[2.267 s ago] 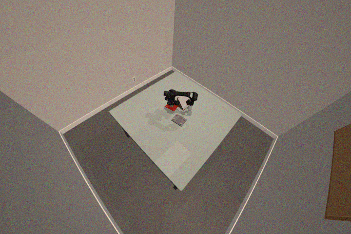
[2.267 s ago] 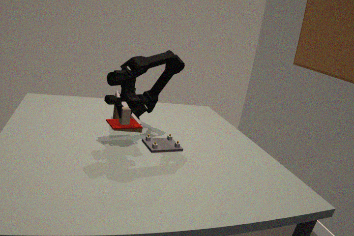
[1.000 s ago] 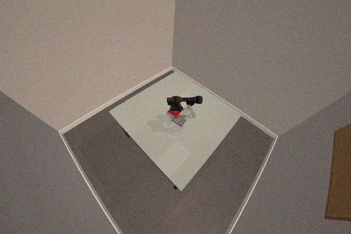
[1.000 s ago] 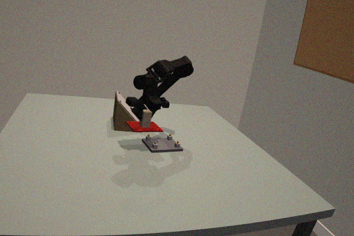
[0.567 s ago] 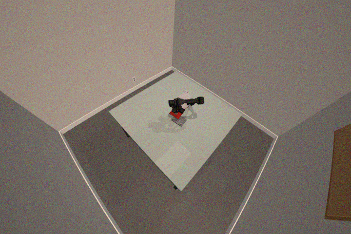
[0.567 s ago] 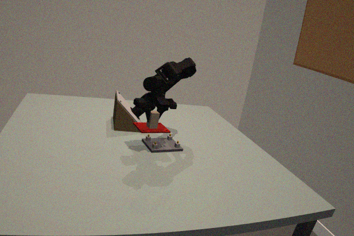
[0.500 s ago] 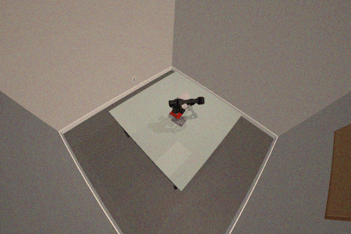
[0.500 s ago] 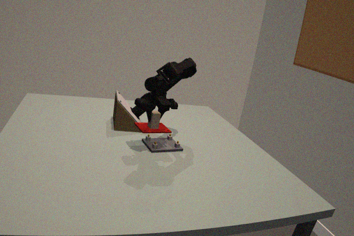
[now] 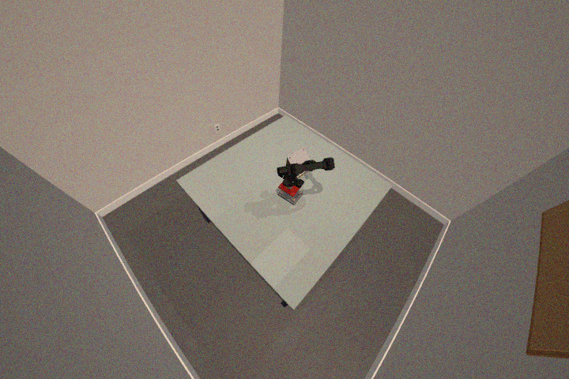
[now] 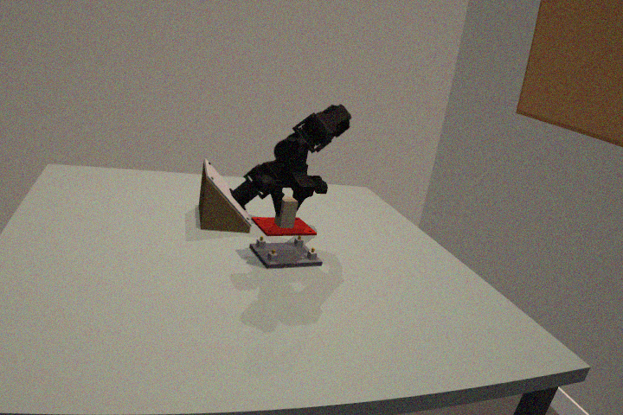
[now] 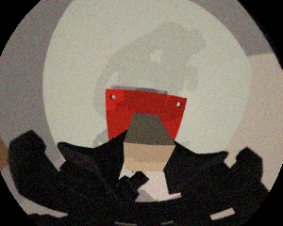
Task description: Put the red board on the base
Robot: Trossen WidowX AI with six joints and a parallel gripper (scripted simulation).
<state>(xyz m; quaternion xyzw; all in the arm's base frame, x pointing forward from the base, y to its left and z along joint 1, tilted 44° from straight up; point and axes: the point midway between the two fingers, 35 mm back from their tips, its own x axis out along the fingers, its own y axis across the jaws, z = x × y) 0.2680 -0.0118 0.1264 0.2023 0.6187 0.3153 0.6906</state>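
The grey base is 20 mm to the left of my gripper tip and 110 mm below it. Round my gripper tip: red board (10 mm below).
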